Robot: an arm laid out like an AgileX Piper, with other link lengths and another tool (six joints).
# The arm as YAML. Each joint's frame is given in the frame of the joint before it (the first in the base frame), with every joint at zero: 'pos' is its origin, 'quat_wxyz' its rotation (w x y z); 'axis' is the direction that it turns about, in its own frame. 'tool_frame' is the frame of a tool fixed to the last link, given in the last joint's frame.
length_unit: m
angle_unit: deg
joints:
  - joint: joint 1
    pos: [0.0, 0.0, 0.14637]
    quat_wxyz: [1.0, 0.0, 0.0, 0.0]
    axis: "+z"
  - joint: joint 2
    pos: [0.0, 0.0, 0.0]
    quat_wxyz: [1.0, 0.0, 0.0, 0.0]
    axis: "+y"
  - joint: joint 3
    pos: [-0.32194, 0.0, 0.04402]
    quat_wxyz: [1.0, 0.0, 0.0, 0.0]
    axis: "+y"
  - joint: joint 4
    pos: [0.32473, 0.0, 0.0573]
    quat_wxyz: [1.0, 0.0, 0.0, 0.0]
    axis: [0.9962, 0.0, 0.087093]
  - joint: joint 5
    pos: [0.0, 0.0, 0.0]
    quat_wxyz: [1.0, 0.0, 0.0, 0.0]
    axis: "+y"
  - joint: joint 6
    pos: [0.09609, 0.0, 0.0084]
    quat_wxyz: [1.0, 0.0, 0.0, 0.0]
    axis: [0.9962, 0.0, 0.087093]
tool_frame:
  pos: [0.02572, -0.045, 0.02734]
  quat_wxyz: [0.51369, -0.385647, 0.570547, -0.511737]
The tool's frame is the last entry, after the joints.
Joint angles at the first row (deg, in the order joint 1, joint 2, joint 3, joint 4, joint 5, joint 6):
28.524 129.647 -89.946 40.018 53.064 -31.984
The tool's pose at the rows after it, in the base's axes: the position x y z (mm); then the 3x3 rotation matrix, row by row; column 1 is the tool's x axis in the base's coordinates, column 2 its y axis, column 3 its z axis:
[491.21, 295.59, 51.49], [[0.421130, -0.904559, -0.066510], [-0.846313, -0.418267, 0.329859], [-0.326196, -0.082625, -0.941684]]
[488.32, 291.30, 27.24], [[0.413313, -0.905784, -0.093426], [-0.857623, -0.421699, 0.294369], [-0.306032, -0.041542, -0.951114]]
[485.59, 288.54, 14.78], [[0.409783, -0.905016, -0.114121], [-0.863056, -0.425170, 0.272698], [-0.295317, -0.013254, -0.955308]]
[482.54, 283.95, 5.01], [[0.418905, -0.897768, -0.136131], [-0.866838, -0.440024, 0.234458], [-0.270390, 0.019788, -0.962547]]
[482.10, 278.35, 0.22], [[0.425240, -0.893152, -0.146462], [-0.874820, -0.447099, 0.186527], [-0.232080, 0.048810, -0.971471]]
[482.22, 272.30, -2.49], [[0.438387, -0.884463, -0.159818], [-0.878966, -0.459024, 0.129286], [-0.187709, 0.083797, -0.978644]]
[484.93, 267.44, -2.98], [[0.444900, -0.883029, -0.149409], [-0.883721, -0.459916, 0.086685], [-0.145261, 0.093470, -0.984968]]
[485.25, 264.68, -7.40], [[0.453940, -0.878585, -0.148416], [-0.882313, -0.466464, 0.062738], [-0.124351, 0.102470, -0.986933]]
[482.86, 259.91, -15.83], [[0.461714, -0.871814, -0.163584], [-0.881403, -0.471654, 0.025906], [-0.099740, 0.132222, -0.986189]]
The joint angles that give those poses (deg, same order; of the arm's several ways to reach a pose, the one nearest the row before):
28.523 132.564 -89.945 38.678 52.519 -32.015
28.524 134.950 -89.946 37.349 52.162 -31.335
28.524 136.158 -89.945 36.459 52.385 -30.764
28.524 137.040 -89.947 34.179 53.147 -29.758
28.524 137.567 -90.293 30.900 53.901 -27.603
28.524 138.041 -90.964 26.991 55.433 -25.242
28.524 138.263 -91.412 23.847 55.574 -23.263
28.524 138.768 -91.525 22.302 55.556 -22.776
28.524 139.620 -91.524 20.343 56.191 -21.842

